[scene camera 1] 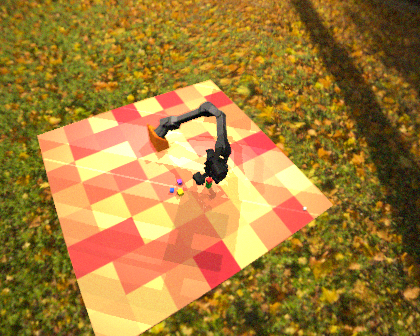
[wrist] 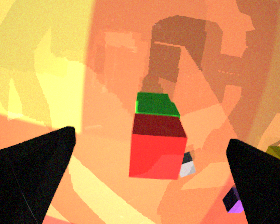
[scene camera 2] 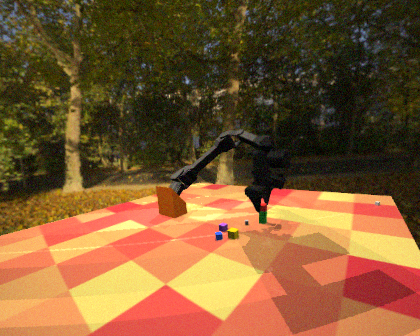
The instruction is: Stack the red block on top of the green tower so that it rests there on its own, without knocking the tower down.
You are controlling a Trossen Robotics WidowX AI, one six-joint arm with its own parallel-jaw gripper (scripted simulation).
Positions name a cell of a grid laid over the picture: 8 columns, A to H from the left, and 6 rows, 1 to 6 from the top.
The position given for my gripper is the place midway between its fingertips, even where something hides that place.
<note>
My gripper (scene camera 2: F4) is open, holding nothing. I also see a red block (wrist: E4).
My gripper shows as well in the wrist view (wrist: E4).
</note>
